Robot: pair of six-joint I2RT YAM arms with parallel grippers.
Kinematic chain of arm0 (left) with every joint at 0, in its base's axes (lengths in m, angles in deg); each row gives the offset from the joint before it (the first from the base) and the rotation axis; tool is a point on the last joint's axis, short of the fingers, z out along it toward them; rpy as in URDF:
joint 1: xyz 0 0 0.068 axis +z
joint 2: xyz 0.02 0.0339 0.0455 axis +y
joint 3: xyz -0.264 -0.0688 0 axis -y
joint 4: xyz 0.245 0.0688 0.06 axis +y
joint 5: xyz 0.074 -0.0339 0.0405 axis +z
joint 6: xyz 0.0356 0 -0.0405 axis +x
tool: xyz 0 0 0 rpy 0 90 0
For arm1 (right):
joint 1: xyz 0 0 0.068 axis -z
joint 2: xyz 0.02 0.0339 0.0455 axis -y
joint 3: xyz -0.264 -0.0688 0 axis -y
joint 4: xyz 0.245 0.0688 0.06 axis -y
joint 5: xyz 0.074 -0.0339 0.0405 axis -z
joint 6: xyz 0.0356 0 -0.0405 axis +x
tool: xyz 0 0 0 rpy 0 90 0
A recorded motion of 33 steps. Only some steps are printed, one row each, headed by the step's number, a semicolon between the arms.
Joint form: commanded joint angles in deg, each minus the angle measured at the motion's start. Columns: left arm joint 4, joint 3, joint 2, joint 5, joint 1, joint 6; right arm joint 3, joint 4, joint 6, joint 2, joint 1, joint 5.
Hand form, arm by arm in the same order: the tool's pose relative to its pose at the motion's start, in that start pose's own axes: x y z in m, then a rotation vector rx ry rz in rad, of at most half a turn. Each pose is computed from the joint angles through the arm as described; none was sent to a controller.
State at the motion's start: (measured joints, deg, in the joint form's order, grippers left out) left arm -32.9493 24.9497 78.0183 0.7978 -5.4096 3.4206; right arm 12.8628 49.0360 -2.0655 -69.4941 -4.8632 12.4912
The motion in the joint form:
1: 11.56 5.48 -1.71 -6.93 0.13 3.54; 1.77 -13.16 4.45 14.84 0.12 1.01
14: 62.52 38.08 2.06 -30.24 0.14 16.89; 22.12 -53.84 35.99 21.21 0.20 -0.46
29: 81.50 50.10 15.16 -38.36 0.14 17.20; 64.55 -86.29 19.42 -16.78 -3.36 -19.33
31: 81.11 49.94 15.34 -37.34 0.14 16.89; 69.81 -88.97 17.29 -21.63 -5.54 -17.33
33: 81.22 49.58 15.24 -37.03 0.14 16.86; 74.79 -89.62 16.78 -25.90 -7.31 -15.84
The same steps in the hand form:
1: -0.0180 -0.0026 0.0013 0.1252 0.0651 0.0573; -0.0316 -0.0071 -0.0220 0.0195 -0.0587 0.0914
14: -0.1148 -0.0104 -0.0045 0.5987 0.3373 0.1661; -0.1001 -0.0113 -0.0329 0.0455 0.1763 0.5882
29: -0.1072 -0.0154 0.0283 0.7770 0.6340 0.0120; -0.1597 0.0440 0.0800 -0.2856 0.7204 0.2614
31: -0.1058 -0.0150 0.0299 0.7593 0.6404 0.0151; -0.1620 0.0606 0.0946 -0.2931 0.7503 0.1910
33: -0.1040 -0.0150 0.0293 0.7549 0.6483 0.0147; -0.1669 0.0763 0.1093 -0.2997 0.7447 0.1588

